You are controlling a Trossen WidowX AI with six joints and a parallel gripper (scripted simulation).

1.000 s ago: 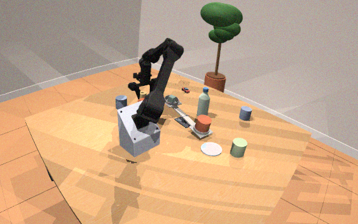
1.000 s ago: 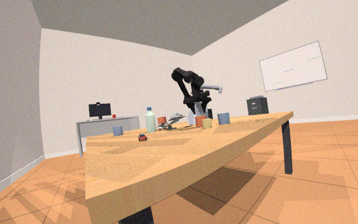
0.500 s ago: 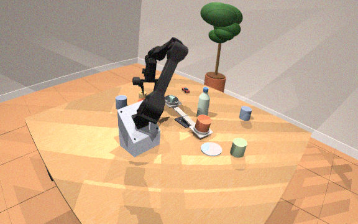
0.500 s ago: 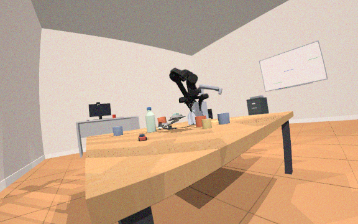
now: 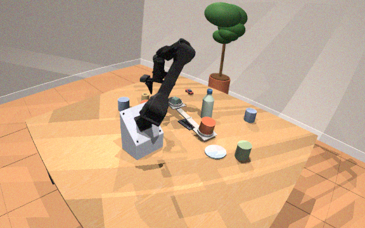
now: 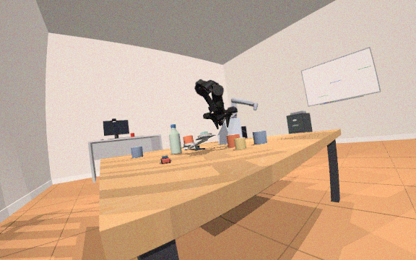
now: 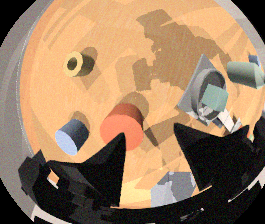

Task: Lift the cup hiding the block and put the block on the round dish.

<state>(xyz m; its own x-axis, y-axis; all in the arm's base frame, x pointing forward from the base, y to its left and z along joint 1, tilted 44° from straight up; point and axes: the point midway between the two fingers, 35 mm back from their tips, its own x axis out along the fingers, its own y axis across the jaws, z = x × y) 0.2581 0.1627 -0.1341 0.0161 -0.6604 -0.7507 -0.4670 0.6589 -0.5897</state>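
Right now the pale green block is 70 mm ahead of my gripper tip, 80 mm to the right of it and 20 mm below it. From my gripper tip the other things lie so: pale green bottle 190 mm ahead, 220 mm to the right, 10 mm above; red cup 20 mm ahead, 360 mm to the right, 50 mm below; small balance 50 mm ahead, 200 mm to the right, 80 mm below.
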